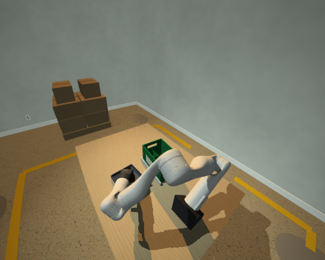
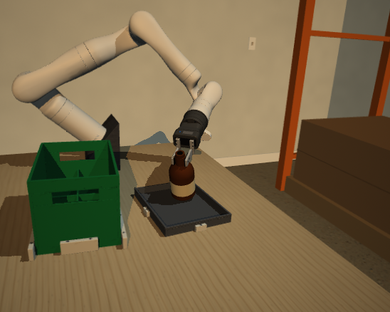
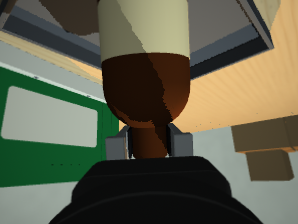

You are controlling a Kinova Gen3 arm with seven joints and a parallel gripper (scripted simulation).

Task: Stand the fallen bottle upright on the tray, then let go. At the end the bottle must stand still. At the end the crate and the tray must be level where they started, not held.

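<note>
Now: the brown bottle 50 mm below my hand, 10 mm to the left of it and 10 mm behind it. Round my hand: dark tray (130 mm below, 30 mm ahead, 10 mm to the right); green crate (280 mm to the right, 60 mm below, 40 mm ahead).
</note>
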